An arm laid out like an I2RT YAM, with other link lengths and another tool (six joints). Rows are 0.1 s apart.
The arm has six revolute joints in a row. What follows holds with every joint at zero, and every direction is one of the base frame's. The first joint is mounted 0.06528 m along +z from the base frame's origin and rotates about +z. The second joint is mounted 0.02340 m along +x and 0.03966 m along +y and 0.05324 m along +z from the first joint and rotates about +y. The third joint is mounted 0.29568 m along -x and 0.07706 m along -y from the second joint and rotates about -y. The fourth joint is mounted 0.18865 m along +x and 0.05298 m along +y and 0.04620 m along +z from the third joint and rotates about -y. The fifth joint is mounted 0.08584 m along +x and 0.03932 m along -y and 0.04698 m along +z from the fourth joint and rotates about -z. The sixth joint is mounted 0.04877 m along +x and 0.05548 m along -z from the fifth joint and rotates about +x. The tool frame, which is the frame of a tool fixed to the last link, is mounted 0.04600 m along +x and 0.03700 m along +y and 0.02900 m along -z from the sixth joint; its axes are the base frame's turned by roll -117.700, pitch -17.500 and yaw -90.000 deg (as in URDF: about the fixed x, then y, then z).
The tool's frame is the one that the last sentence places.
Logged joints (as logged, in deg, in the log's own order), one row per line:
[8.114, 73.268, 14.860, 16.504, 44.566, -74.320]
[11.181, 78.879, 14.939, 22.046, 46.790, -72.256]
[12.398, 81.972, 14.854, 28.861, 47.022, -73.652]
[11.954, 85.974, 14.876, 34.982, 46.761, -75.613]
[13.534, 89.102, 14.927, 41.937, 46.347, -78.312]
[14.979, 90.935, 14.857, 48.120, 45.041, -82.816]
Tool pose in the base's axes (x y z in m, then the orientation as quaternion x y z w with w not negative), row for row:
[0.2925, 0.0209, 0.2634, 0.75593, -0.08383, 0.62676, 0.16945]
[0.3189, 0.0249, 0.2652, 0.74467, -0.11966, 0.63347, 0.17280]
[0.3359, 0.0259, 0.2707, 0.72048, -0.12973, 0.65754, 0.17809]
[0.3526, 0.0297, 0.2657, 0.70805, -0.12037, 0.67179, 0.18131]
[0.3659, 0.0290, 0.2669, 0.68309, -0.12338, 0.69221, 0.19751]
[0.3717, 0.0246, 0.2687, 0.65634, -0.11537, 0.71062, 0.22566]
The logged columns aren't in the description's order. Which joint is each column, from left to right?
Columns, left to right: joint 5, joint 2, joint 1, joint 4, joint 3, joint 6.
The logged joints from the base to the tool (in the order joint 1, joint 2, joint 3, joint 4, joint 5, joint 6), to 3 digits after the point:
[14.860, 73.268, 44.566, 16.504, 8.114, -74.320]
[14.939, 78.879, 46.790, 22.046, 11.181, -72.256]
[14.854, 81.972, 47.022, 28.861, 12.398, -73.652]
[14.876, 85.974, 46.761, 34.982, 11.954, -75.613]
[14.927, 89.102, 46.347, 41.937, 13.534, -78.312]
[14.857, 90.935, 45.041, 48.120, 14.979, -82.816]

